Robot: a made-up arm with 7 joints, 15 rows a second.
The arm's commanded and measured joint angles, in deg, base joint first. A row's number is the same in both.
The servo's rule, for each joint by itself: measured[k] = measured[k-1] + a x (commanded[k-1-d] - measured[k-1]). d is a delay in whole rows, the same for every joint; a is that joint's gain. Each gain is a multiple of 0.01, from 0.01 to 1. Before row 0 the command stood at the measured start. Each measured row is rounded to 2 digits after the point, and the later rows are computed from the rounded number. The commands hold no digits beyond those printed.
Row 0, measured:
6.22 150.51 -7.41 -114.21 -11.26 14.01 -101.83
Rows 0 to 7, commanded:
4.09 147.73 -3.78 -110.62 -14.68 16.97 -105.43
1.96 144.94 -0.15 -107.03 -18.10 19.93 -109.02
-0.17 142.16 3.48 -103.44 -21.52 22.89 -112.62
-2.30 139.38 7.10 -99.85 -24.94 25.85 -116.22
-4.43 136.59 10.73 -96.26 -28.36 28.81 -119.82
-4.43 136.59 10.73 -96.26 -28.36 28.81 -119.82
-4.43 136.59 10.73 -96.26 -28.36 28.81 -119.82
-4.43 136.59 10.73 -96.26 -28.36 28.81 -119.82
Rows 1 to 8, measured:
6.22 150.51 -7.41 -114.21 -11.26 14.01 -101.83
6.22 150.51 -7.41 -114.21 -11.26 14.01 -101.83
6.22 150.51 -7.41 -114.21 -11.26 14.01 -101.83
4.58 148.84 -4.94 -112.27 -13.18 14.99 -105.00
2.56 146.50 -1.68 -109.44 -15.94 16.62 -108.54
0.46 143.90 1.83 -106.20 -19.06 18.69 -112.13
-1.67 141.19 5.41 -102.77 -22.35 21.05 -115.73
-3.80 138.43 9.03 -99.25 -25.72 23.61 -119.33
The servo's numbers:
d 3
a 0.77 0.60 0.68 0.54 0.56 0.33 0.88

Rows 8 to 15, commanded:
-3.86 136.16 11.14 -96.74 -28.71 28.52 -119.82
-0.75 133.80 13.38 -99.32 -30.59 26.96 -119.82
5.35 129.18 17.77 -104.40 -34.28 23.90 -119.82
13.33 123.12 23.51 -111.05 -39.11 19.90 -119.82
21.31 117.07 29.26 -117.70 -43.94 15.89 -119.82
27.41 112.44 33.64 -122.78 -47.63 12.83 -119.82
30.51 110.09 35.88 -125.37 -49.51 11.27 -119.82
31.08 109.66 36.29 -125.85 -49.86 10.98 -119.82
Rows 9 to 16, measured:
-4.29 137.33 10.19 -97.64 -27.20 25.33 -119.76
-4.40 136.89 10.56 -96.89 -27.85 26.48 -119.81
-4.42 136.71 10.68 -96.55 -28.14 27.25 -119.82
-3.99 136.38 10.99 -96.65 -28.46 27.67 -119.82
-1.50 134.83 12.62 -98.09 -29.65 27.44 -119.82
3.77 131.44 16.12 -101.50 -32.24 26.27 -119.82
11.13 126.45 21.15 -106.66 -36.09 24.17 -119.82
18.97 120.82 26.66 -112.62 -40.49 21.44 -119.82

